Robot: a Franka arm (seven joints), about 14 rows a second.
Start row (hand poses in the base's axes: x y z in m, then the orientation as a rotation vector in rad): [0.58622 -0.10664 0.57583 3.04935 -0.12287 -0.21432]
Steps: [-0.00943 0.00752 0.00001 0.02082 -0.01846 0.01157]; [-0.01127 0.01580 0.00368 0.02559 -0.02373 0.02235]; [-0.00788 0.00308 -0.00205 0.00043 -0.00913 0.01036]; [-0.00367 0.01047 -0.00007 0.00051 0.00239 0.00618]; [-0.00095 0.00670 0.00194 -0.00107 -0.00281 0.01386]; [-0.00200 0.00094 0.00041 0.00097 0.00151 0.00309]
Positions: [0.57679 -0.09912 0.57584 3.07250 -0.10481 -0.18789]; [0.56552 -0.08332 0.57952 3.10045 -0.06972 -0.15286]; [0.55764 -0.08024 0.57747 3.10157 -0.05389 -0.13843]; [0.55397 -0.06977 0.57740 3.10176 -0.04421 -0.14198]; [0.55302 -0.06307 0.57934 3.10055 -0.02286 -0.13713]; [0.55102 -0.06213 0.57975 3.10130 -0.01796 -0.13943]
